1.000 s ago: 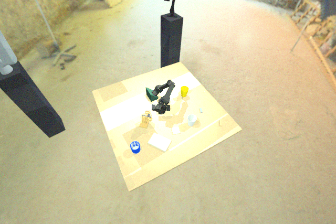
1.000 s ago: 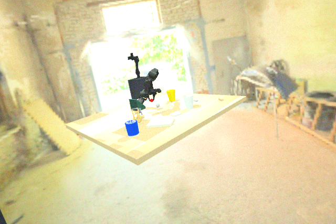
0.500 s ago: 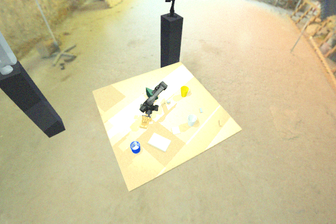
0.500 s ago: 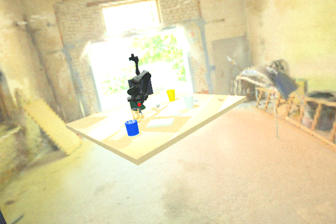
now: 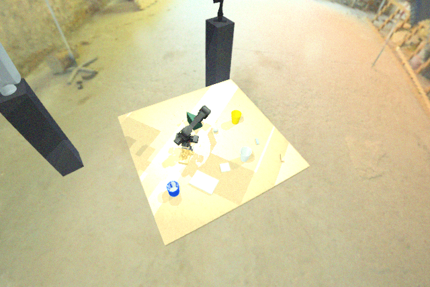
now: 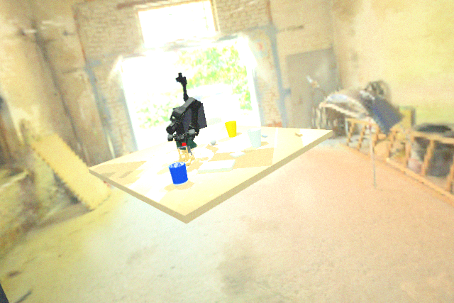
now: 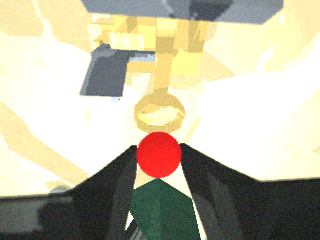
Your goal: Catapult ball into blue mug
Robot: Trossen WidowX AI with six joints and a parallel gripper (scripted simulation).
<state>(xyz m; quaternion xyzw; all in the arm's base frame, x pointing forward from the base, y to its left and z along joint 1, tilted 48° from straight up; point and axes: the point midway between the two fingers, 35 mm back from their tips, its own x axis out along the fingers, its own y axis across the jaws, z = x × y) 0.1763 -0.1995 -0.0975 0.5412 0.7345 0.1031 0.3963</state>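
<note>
The wooden catapult lies 50 mm ahead of my gripper tip, 40 mm to the right of it and 40 mm below it. Also, from my gripper tip: white slab: 350 mm ahead, 80 mm to the right, 80 mm below; then blue mug: 290 mm ahead, 310 mm to the right, 60 mm below; then red ball: 10 mm above.
</note>
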